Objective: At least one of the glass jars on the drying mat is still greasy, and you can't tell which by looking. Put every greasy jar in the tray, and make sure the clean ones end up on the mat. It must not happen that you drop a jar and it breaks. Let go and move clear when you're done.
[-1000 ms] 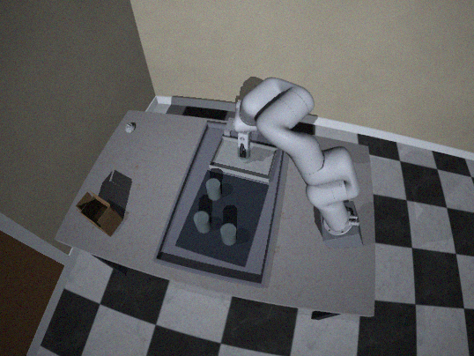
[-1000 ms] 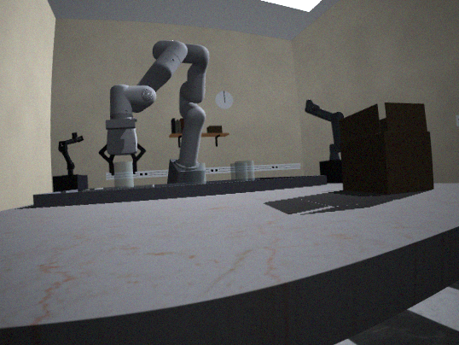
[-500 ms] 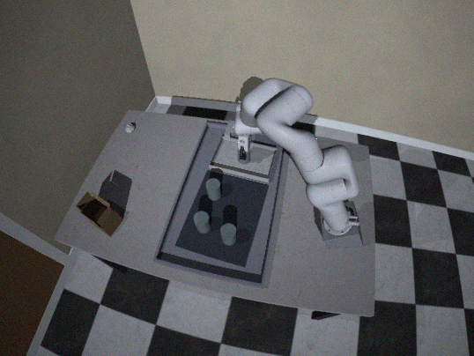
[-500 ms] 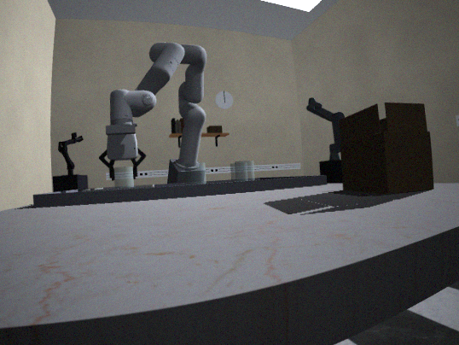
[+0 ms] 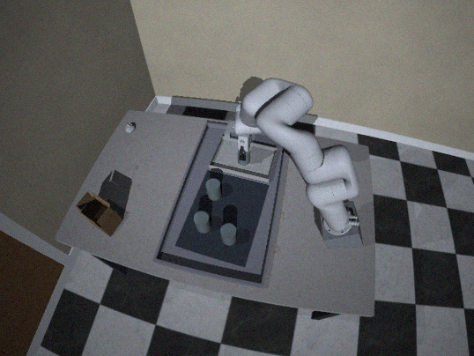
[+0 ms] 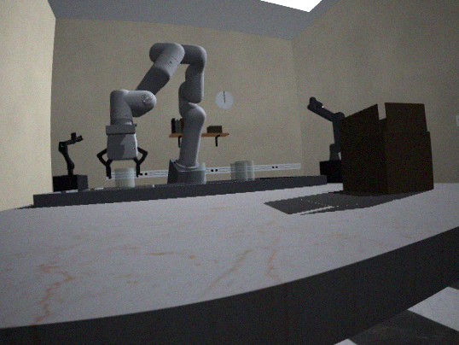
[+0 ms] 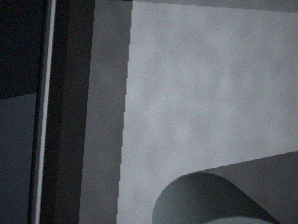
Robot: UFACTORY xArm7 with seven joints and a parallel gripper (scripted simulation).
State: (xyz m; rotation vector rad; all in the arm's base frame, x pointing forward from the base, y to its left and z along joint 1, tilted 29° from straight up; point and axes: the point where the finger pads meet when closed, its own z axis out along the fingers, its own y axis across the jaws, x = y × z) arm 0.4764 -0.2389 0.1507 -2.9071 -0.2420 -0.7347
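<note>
My gripper is now 6 cm above the light grey tray. Also, from my hand: dark drying mat 4 cm behind, 32 cm to the left, 7 cm below; then red object 44 cm behind, 21 cm to the right, 5 cm below; then round object 73 cm ahead, 5 cm to the left, 6 cm below.
</note>
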